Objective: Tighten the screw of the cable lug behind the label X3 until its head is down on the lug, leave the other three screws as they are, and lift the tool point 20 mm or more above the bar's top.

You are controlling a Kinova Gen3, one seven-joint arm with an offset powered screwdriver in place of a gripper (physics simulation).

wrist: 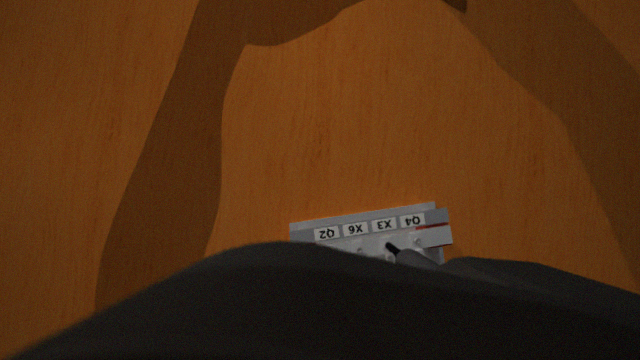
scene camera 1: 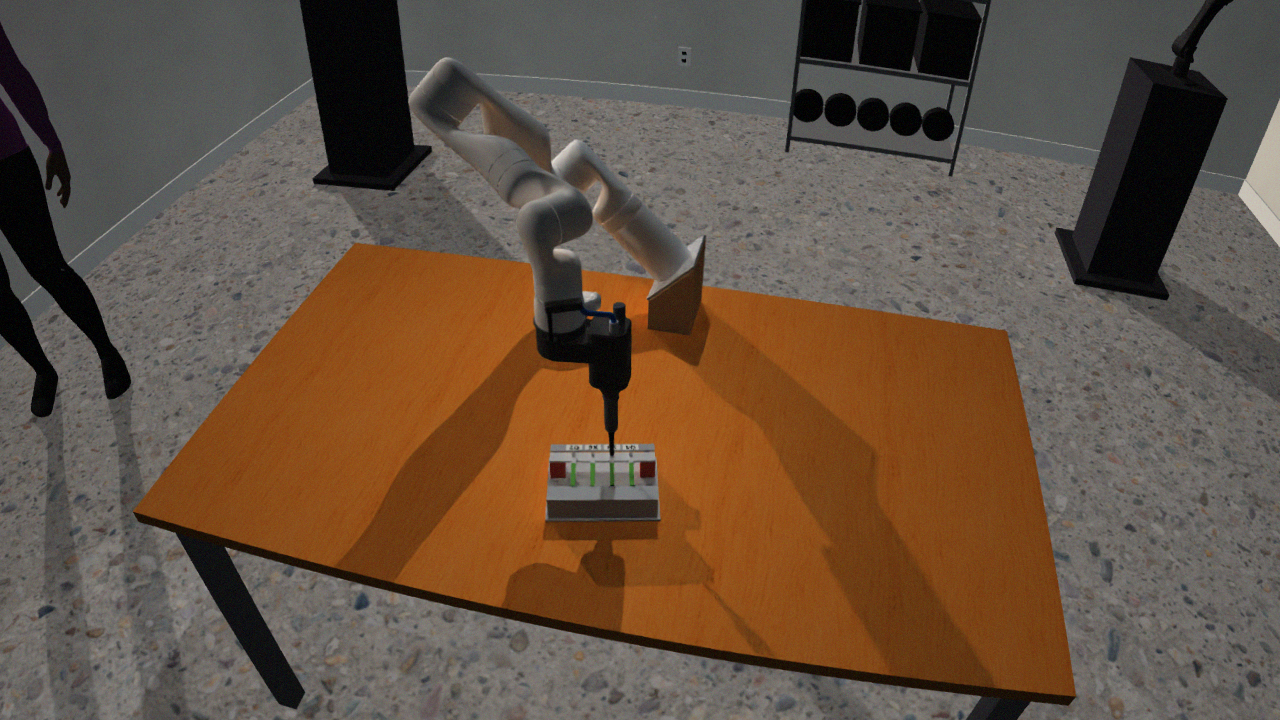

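Pixels of known places: end effector, tool point: (wrist: 388, 245) (scene camera 1: 611, 455); arm's base, origin of the base link: (scene camera 1: 673, 266).
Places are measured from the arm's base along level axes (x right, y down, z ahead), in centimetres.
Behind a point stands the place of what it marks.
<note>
The grey bar (scene camera 1: 601, 507) @(z 59.2, x 0.4, y 8.6 cm) (wrist: 440, 236) @(z 47.4, x -4.7, y 7.4 cm) lies on the table with four labels along one edge. The label X3 (wrist: 384, 224) @(z 46.7, x 1.6, y 7.4 cm) reads upside down in the wrist view, between X6 (wrist: 355, 229) @(z 47.6, x 4.8, y 7.4 cm) and Q4 (wrist: 412, 220) @(z 46.0, x -1.4, y 7.4 cm). My screwdriver (scene camera 1: 612, 453) @(z 49.1, x 1.0, y 6.4 cm) (wrist: 388, 245) @(z 48.7, x 1.4, y 5.9 cm) points down, its thin bit ending at the lug behind X3. The bit hides the screw head there, so contact and screw height cannot be told. The screw behind Q4 (wrist: 418, 241) @(z 48.1, x -2.1, y 6.9 cm) and the screw behind X6 (wrist: 359, 250) @(z 49.7, x 4.2, y 6.8 cm) show as small round heads. The screw behind Q2 is hidden by the dark tool housing. The tool has no fingers.
Green strips, one of them (scene camera 1: 572, 474) @(z 55.1, x 6.3, y 6.6 cm) at the left, run across the bar between a left red block (scene camera 1: 557, 469) @(z 52.3, x 9.8, y 9.2 cm) and a right red block (scene camera 1: 647, 469) @(z 48.6, x -5.0, y 9.3 cm). The arm's wedge base (scene camera 1: 675, 307) @(z 7.4, x -2.0, y 5.0 cm) stands at the back of the orange table (scene camera 1: 805, 429) @(z 30.2, x -31.0, y 11.7 cm).
</note>
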